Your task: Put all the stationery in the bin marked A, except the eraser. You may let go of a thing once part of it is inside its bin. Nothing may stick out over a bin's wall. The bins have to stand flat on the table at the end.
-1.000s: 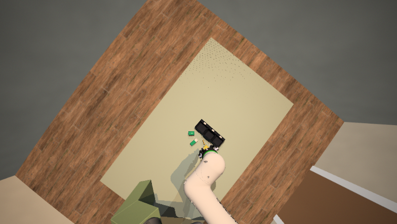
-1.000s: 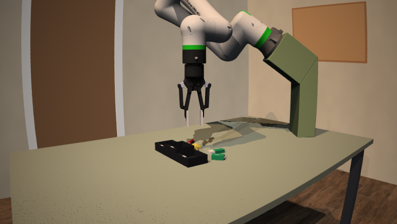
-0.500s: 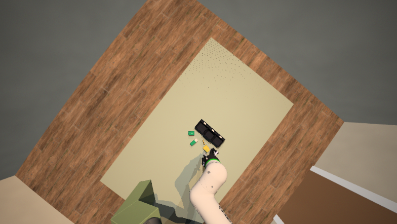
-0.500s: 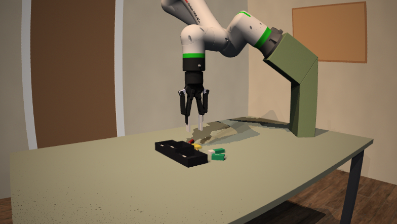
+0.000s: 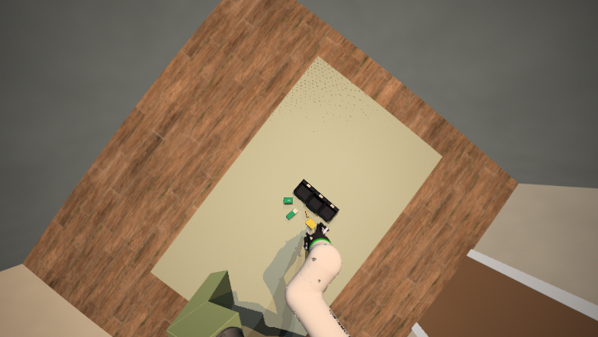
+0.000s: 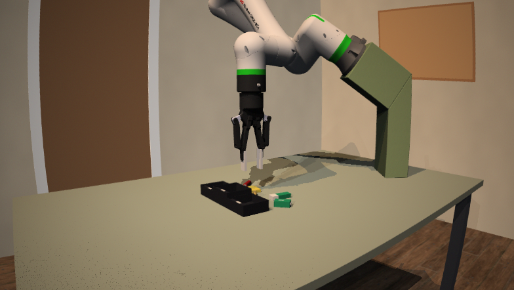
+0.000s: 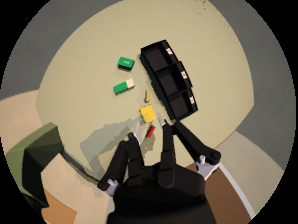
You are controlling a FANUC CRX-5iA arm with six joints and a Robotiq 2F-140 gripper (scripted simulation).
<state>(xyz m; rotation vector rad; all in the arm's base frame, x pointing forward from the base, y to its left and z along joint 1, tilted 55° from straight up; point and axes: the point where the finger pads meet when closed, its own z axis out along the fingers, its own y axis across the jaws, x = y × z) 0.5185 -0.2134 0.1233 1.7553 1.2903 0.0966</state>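
Right now my hand is 100 mm above the yellow block. Also, from my hand: brass thing (100 mm below, 40 mm to the left, 40 mm ahead); then red piece (100 mm below, 50 mm to the right, 50 mm behind); then green-and-white block (110 mm to the left, 100 mm below, 30 mm ahead).
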